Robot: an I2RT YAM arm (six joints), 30 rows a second.
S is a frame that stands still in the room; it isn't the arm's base.
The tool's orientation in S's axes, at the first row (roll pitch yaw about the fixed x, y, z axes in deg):
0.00, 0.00, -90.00
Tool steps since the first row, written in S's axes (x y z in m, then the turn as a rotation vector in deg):
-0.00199, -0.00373, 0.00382, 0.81, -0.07, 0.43
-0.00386, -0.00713, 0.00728, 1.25, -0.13, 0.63
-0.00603, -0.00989, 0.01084, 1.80, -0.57, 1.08
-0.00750, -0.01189, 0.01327, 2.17, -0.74, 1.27
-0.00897, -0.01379, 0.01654, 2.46, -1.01, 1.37
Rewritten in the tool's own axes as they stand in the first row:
0.00373, -0.00199, 0.00382, 0.07, 0.81, 0.43
0.00713, -0.00386, 0.00728, 0.13, 1.25, 0.63
0.00989, -0.00603, 0.01084, 0.57, 1.80, 1.08
0.01189, -0.00750, 0.01327, 0.74, 2.17, 1.27
0.01379, -0.00897, 0.01654, 1.01, 2.46, 1.37

